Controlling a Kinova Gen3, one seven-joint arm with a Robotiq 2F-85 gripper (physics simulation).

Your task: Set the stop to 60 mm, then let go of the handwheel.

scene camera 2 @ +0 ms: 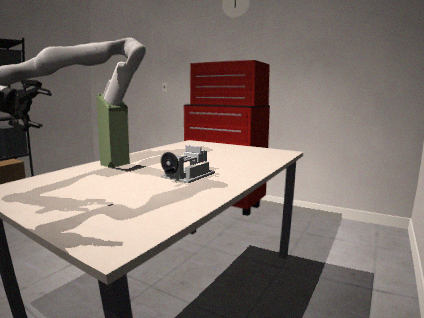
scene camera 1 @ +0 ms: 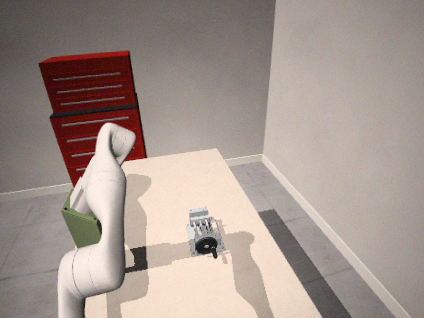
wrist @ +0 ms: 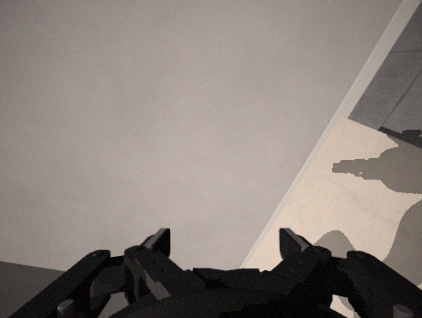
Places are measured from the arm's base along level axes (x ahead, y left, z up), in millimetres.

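Pixels of known places: gripper, fingertip midpoint: [scene camera 2: 45, 109] [wrist: 224, 240]; arm's base, link origin: [scene camera 2: 112, 100] [scene camera 1: 83, 204].
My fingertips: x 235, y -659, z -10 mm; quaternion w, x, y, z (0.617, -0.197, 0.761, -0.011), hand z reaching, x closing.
Note:
Ahead of a thing's pixels: the offset from my fingertips to its top centre. "spot": to the spot under its first point. Level surfaces: height alone.
The stop device [scene camera 1: 194, 233] [scene camera 2: 198, 171] is a small grey assembly with rods and upright blocks on a flat base, standing on the table. Its black handwheel @[spot: 142 mm ahead, 487 mm left, 221 mm down] [scene camera 1: 202, 242] [scene camera 2: 166, 160] faces the near end in scene camera 1, with a crank handle @[177 mm ahead, 450 mm left, 255 mm down] [scene camera 1: 215, 252] at the lower right of the rim. The stop's setting in millimetres is too small to read. My gripper [scene camera 2: 42, 108] [wrist: 224, 240] is open and empty, held in the air at the left in scene camera 2, well apart from the handwheel. The handwheel does not show in the wrist view.
The table @[323 mm down] [scene camera 1: 175, 175] [scene camera 2: 250, 157] carries the device. A green pedestal [scene camera 1: 80, 227] [scene camera 2: 115, 137] supports the arm [scene camera 1: 107, 200] [scene camera 2: 75, 55] beside it. A red drawer cabinet [scene camera 1: 92, 92] [scene camera 2: 220, 80] stands behind the table. A dark shelf rack [scene camera 2: 23, 57] stands at the far left.

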